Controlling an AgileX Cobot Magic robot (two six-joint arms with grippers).
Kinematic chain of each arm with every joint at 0, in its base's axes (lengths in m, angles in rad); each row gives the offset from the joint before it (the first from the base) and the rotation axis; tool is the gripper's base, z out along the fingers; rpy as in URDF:
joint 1: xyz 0 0 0.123 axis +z
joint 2: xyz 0 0 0 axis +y
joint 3: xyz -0.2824 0 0.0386 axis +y
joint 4: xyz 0.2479 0 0.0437 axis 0.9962 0 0.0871
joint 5: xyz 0 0 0 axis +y
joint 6: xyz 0.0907 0 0.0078 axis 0.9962 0 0.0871
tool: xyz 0 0 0 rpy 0 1.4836 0
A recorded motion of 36 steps. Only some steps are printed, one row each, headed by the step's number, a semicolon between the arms.
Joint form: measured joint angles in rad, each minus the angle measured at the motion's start. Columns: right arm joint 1, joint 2, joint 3, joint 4, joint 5, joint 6; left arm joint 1, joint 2, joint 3, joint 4, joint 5, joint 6.
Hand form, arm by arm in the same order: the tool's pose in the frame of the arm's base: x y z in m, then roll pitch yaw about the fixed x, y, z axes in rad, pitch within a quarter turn. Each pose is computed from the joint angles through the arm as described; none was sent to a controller.
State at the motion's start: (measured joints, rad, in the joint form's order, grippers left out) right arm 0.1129 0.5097 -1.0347 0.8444 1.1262 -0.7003; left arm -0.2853 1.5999 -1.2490 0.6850 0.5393 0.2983
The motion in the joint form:
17: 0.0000 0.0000 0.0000 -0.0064 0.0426 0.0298; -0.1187 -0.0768 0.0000 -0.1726 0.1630 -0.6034
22: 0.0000 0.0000 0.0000 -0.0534 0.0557 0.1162; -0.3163 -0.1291 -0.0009 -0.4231 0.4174 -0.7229
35: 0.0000 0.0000 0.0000 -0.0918 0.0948 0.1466; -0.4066 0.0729 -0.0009 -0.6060 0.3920 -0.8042
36: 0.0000 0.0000 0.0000 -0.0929 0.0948 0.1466; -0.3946 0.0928 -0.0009 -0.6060 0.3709 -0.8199
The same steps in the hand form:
17: 0.0190 0.0649 0.4311 3.0883 1.2877 -2.2914; 0.3187 -0.1048 0.3185 2.7351 0.7125 2.6115
22: 0.0202 0.0626 0.4278 2.9170 1.2422 -2.4997; 0.2615 -0.1561 0.3179 3.0818 0.5341 2.8493
35: 0.0195 0.0611 0.4233 2.9142 1.1876 -2.5124; 0.2642 -0.2114 0.2514 -3.0589 0.3008 2.9307
36: 0.0196 0.0610 0.4232 2.9163 1.1872 -2.5111; 0.2700 -0.2110 0.2452 -3.0529 0.3001 2.9578

